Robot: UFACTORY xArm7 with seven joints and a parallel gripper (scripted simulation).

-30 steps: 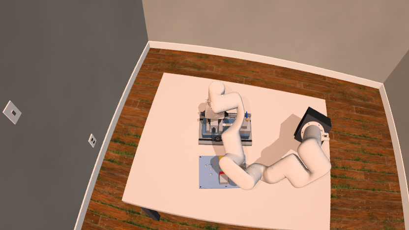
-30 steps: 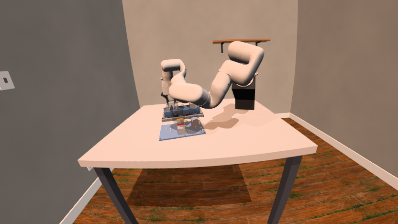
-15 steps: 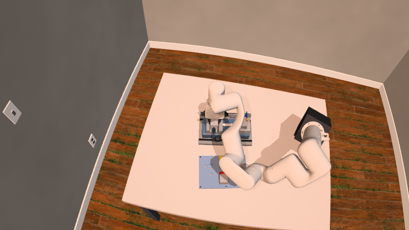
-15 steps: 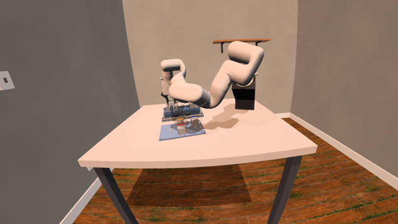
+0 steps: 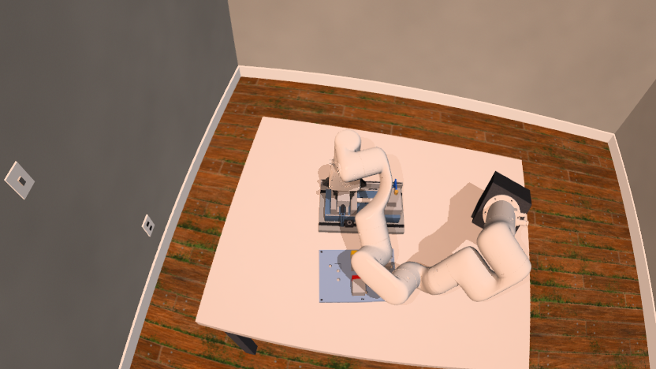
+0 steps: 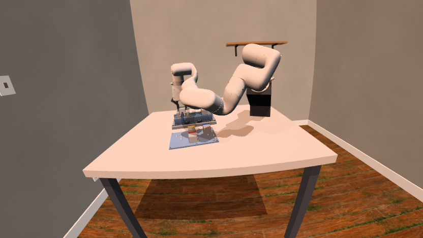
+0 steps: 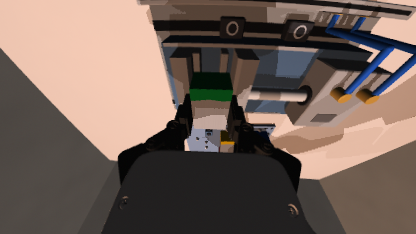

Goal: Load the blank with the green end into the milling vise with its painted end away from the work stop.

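Right now my hand is 20 mm above the green-ended blank. The rest, counted from my hand: blue-ended blank (200 mm behind, 150 mm to the left, 100 mm below); rod (80 mm behind, 40 mm below, 30 mm to the right); yellow-ended blank (180 mm to the left, 110 mm behind, 100 mm below).
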